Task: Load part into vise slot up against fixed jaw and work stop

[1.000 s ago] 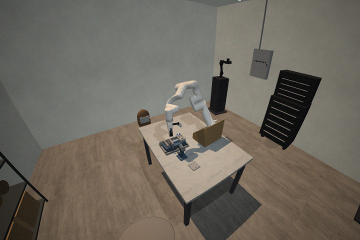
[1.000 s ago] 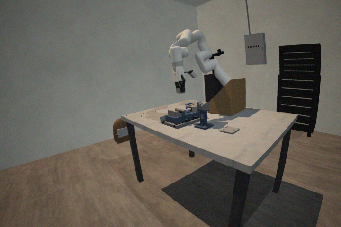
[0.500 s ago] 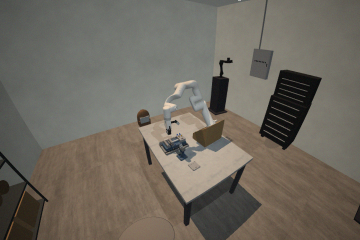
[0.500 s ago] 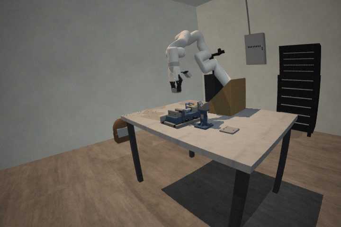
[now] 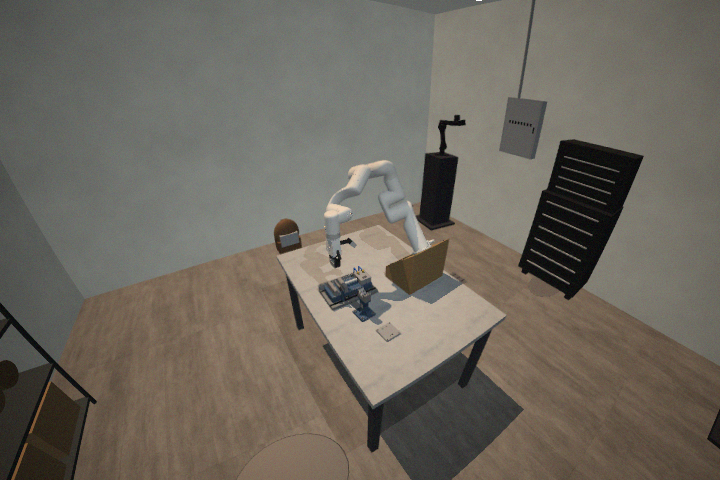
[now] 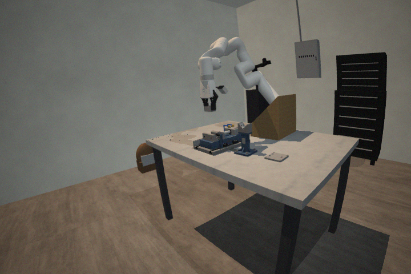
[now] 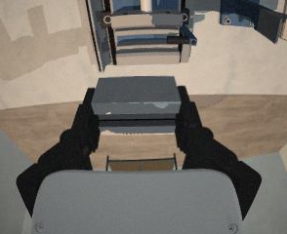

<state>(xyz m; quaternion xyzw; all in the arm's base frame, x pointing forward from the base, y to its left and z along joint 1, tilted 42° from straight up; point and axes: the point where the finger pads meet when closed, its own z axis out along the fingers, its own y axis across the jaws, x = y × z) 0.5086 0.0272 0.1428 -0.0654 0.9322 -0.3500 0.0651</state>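
Right now the moving jaw is 170 mm below my hand, 30 mm behind it and 10 mm to the left of it. The rest, counted from my hand: air cylinder rod 170 mm below, 80 mm behind, 10 mm to the left; then work stop 150 mm below, 60 mm to the left; then part right at my hand.
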